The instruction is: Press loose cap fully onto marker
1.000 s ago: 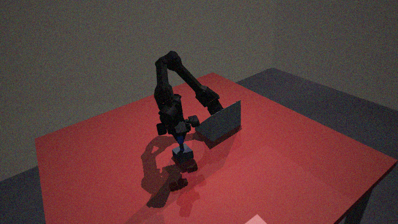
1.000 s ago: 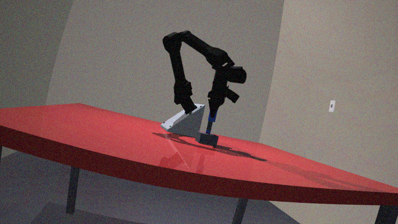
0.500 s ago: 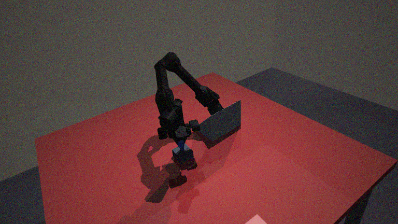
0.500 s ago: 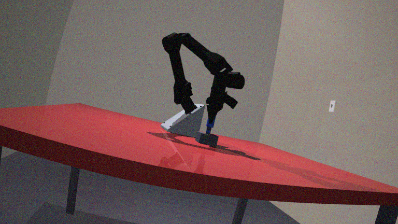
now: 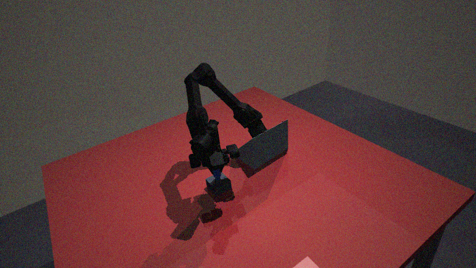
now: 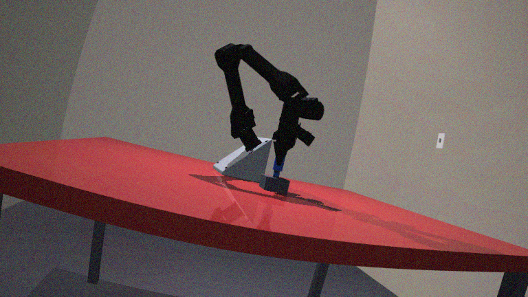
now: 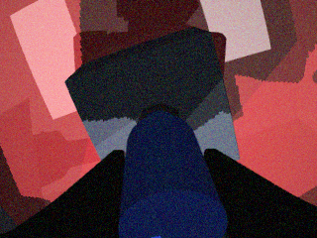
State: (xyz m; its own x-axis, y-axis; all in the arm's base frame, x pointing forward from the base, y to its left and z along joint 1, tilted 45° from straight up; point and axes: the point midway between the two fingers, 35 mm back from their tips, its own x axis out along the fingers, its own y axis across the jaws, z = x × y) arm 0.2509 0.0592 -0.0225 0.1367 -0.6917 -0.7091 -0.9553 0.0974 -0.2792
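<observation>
Right now my gripper tip is 10 mm below the blue marker cap. Round my gripper tip: holder block: 60 mm below.
</observation>
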